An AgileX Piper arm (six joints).
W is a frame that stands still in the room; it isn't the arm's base.
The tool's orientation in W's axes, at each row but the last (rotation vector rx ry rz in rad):
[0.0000, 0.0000, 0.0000]
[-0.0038, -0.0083, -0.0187]
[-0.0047, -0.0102, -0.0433]
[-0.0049, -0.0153, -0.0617]
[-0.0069, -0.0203, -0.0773]
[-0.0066, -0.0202, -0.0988]
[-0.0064, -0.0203, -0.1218]
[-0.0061, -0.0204, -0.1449]
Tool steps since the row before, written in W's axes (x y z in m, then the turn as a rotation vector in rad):
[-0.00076, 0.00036, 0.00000, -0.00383, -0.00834, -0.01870]
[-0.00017, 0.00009, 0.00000, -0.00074, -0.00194, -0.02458]
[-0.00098, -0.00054, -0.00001, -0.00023, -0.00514, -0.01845]
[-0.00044, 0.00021, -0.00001, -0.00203, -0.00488, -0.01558]
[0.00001, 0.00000, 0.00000, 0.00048, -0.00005, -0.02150]
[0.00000, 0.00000, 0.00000, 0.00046, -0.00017, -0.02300]
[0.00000, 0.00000, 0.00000, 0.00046, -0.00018, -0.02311]
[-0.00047, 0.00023, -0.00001, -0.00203, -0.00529, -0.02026]
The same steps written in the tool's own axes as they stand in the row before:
[-0.00076, 0.00036, 0.00000, -0.00383, -0.00834, -0.01870]
[-0.00017, 0.00009, 0.00000, -0.00091, -0.00186, -0.02458]
[-0.00096, -0.00058, 0.00000, -0.00020, -0.00506, -0.01847]
[-0.00045, 0.00018, 0.00000, -0.00197, -0.00493, -0.01557]
[0.00001, 0.00000, 0.00000, 0.00004, 0.00012, -0.02151]
[0.00000, 0.00000, 0.00000, 0.00000, 0.00000, -0.02301]
[0.00000, 0.00000, 0.00000, 0.00000, 0.00000, -0.02312]
[-0.00050, 0.00016, 0.00000, -0.00167, -0.00543, -0.02026]

